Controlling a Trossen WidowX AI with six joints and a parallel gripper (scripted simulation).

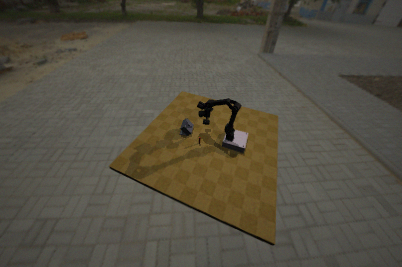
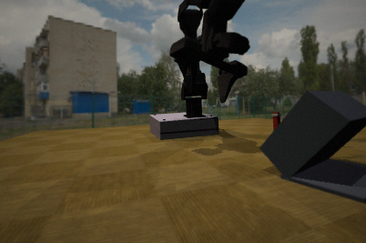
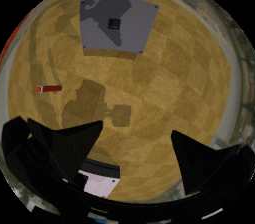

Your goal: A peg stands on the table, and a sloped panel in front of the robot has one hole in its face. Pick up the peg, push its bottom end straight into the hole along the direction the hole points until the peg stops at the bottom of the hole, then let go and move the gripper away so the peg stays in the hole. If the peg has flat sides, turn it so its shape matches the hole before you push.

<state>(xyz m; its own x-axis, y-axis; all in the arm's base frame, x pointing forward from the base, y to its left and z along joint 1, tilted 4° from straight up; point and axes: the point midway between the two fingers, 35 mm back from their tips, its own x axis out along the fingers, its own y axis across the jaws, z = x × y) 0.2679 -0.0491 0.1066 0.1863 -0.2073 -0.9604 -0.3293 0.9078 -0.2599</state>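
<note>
The red peg lies 3 cm behind my gripper tip, 20 cm to the left of it and 6 cm below it. Also, from my gripper tip: dark sloped panel: 16 cm ahead, 11 cm to the left, 6 cm below; flat panel foot: 18 cm ahead, 12 cm to the left, 12 cm below.
</note>
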